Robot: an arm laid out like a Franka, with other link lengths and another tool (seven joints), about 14 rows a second.
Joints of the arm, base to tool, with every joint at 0 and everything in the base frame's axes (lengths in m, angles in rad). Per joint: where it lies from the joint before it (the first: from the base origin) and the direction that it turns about. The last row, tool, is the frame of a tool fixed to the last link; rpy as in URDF.
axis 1: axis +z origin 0 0 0.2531
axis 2: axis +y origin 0 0 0
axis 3: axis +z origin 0 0 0.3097
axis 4: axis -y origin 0.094 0 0
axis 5: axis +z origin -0.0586 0 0.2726
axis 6: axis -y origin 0 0 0
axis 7: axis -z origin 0.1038 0 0
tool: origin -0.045 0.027 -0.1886 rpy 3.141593 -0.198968 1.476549
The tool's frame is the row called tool.
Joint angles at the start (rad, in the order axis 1, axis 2, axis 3, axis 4, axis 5, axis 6, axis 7):
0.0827, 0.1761, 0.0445, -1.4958, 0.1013, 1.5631, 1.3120
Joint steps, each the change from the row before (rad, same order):
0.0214, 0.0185, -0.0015, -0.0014, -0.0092, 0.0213, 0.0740
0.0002, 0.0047, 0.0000, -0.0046, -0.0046, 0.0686, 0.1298
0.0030, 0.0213, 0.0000, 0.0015, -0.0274, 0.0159, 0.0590
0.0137, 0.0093, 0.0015, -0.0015, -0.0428, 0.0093, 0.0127
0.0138, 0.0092, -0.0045, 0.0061, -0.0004, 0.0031, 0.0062
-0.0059, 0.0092, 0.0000, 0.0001, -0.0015, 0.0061, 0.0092
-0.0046, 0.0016, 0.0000, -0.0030, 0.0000, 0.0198, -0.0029
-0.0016, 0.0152, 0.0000, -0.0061, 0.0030, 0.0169, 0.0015
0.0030, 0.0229, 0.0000, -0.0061, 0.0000, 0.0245, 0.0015
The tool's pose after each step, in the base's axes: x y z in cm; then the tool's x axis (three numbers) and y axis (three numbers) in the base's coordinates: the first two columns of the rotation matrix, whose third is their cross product. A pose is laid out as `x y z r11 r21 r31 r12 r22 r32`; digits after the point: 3 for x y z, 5 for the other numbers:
51.638 14.200 36.936 0.97216 0.21201 0.09982 0.22247 -0.96884 -0.10885
53.626 14.050 37.151 0.98603 0.08095 0.14559 0.09512 -0.99110 -0.09316
54.492 13.686 36.035 0.98967 0.03268 0.13957 0.04186 -0.99711 -0.06334
54.677 13.782 35.342 0.98868 0.04720 0.14244 0.05071 -0.99849 -0.02114
54.833 14.326 35.097 0.98852 0.05052 0.14240 0.05386 -0.99835 -0.01973
55.171 13.987 34.646 0.98958 0.03600 0.13944 0.03884 -0.99909 -0.01770
55.563 13.789 34.679 0.98744 0.03346 0.15439 0.03695 -0.99912 -0.01979
55.934 13.794 33.789 0.98832 0.02906 0.14960 0.03280 -0.99921 -0.02261
56.432 14.032 32.529 0.98897 0.02991 0.14506 0.03356 -0.99918 -0.02274

